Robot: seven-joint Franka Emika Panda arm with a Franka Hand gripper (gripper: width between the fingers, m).
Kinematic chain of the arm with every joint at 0, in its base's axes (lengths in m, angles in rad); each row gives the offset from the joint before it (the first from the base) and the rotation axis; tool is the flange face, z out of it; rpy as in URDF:
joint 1: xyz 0 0 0.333 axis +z
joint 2: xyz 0 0 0 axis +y
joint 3: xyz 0 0 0.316 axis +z
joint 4: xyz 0.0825 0 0 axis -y
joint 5: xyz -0.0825 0 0.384 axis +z
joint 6: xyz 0 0 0 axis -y
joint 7: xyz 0.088 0 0 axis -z
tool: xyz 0 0 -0.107 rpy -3.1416 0 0
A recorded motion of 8 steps. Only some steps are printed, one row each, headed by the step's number.
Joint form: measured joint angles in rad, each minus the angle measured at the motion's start. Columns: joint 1, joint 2, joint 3, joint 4, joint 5, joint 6, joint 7.
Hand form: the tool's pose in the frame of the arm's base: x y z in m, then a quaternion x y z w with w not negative. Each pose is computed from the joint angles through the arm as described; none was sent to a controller.
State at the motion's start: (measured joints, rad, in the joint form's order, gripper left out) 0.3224 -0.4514 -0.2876 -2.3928 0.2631 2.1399 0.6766
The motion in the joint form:
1: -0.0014 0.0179 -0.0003 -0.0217 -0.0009 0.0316 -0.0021
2: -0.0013 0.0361 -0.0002 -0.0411 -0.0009 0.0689 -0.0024
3: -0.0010 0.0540 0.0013 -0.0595 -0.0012 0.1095 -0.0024
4: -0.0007 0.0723 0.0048 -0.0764 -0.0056 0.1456 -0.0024
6: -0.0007 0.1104 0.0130 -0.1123 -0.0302 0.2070 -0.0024
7: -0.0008 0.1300 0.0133 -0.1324 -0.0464 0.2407 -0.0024
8: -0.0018 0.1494 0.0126 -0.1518 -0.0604 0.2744 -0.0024
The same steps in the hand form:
1: 0.4365 0.0176 0.4830 -0.91200 0.36282 -0.01514 0.19077
2: 0.4388 0.0179 0.4695 -0.91102 0.36750 -0.01710 0.18627
3: 0.4410 0.0185 0.4571 -0.91012 0.37157 -0.02131 0.18210
4: 0.4427 0.0200 0.4449 -0.91062 0.37326 -0.02473 0.17562
6: 0.4432 0.0233 0.4179 -0.91535 0.37076 -0.02752 0.15465
7: 0.4427 0.0230 0.4035 -0.91757 0.36966 -0.02953 0.14332
8: 0.4418 0.0219 0.3897 -0.91910 0.36948 -0.03153 0.13324

